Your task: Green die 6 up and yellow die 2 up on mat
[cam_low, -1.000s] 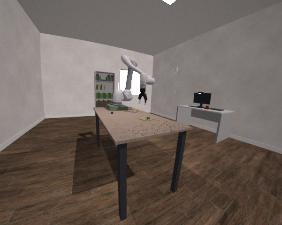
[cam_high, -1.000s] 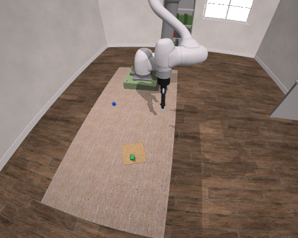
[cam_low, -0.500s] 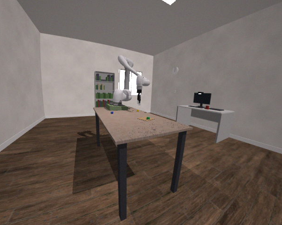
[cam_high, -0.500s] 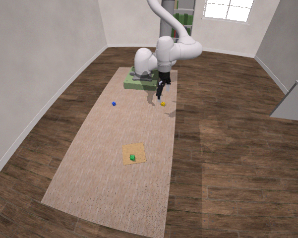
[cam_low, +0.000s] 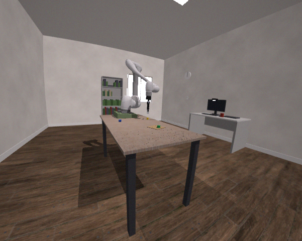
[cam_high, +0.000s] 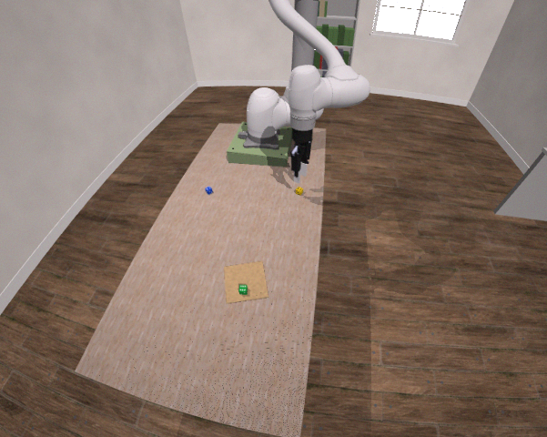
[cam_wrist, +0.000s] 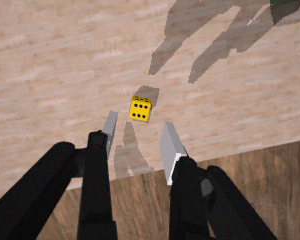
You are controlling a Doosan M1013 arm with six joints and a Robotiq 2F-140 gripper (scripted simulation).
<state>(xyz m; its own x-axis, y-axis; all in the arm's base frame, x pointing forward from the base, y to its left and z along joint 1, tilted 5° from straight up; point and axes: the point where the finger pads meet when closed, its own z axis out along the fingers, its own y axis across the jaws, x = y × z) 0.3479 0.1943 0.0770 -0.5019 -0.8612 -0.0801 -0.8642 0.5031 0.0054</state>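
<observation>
The yellow die is 100 mm below my hand. Also, from my hand: green die 480 mm ahead, 180 mm to the right, 100 mm below; tan mat 440 mm ahead, 180 mm to the right, 120 mm below; blue die 10 mm ahead, 420 mm to the right, 100 mm below.
</observation>
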